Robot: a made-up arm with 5 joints. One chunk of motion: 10 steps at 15 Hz.
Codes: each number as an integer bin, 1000 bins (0 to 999) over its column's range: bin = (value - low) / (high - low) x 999, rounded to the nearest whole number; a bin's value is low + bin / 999 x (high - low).
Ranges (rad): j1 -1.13..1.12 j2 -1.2..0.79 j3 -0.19..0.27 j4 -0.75..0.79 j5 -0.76..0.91
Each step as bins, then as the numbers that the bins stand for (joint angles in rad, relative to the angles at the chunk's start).
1 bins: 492 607 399 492 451
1 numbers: -0.0219 0.0091 -0.0063 0.0084 -0.0061
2 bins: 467 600 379 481 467
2 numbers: -0.0782 -0.0048 -0.0155 -0.0085 0.0207
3 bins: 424 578 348 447 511
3 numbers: -0.1750 -0.0486 -0.0298 -0.0609 0.0942
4 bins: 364 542 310 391 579
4 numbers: -0.3102 -0.1203 -0.0473 -0.1473 0.2079
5 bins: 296 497 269 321 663
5 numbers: -0.4633 -0.2100 -0.0661 -0.2552 0.3483
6 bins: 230 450 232 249 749
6 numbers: -0.6120 -0.3036 -0.0832 -0.3662 0.4921
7 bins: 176 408 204 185 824
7 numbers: -0.7336 -0.3873 -0.0961 -0.4648 0.6175
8 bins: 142 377 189 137 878
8 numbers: -0.8102 -0.4490 -0.1030 -0.5388 0.7077
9 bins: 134 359 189 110 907
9 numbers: -0.8282 -0.4849 -0.1030 -0.5804 0.7562
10 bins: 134 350 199 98 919
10 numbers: -0.8282 -0.5028 -0.0984 -0.5989 0.7763
